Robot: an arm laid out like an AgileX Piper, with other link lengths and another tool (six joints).
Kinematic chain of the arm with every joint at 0, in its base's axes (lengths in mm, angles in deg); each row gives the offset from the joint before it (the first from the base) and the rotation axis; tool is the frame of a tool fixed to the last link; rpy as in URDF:
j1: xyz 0 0 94.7 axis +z
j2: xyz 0 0 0 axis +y
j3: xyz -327.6 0 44.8 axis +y
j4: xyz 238 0 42 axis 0.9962 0 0.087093
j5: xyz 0 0 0 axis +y
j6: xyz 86.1 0 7.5 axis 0.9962 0 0.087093
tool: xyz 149.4 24 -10 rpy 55.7 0.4 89.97
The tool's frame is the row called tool.
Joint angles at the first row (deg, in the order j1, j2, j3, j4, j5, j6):
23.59 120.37 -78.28 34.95 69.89 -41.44
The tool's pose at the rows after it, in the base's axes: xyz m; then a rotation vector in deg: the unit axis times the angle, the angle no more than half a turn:
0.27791 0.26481 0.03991 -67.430 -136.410 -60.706
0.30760 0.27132 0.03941 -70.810 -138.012 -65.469
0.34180 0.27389 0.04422 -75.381 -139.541 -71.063
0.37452 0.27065 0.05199 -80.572 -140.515 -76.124
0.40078 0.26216 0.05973 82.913 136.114 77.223
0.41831 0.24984 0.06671 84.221 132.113 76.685
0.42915 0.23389 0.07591 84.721 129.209 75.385
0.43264 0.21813 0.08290 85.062 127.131 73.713
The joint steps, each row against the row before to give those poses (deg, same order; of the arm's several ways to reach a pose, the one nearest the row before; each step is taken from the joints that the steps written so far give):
-0.27 1.41 -2.91 -0.27 -2.85 1.58
-0.55 0.92 -3.45 -0.34 -2.84 2.03
-0.97 0.41 -3.62 -0.85 -3.04 2.77
-1.32 0.17 -3.27 -1.27 -2.55 3.05
-1.64 0.09 -2.52 -1.14 -1.53 2.59
-1.69 -0.16 -1.71 -1.24 -0.36 1.91
-1.60 -1.04 -0.78 -1.86 0.13 1.62
-1.29 -1.62 0.80 -1.78 -0.26 1.18

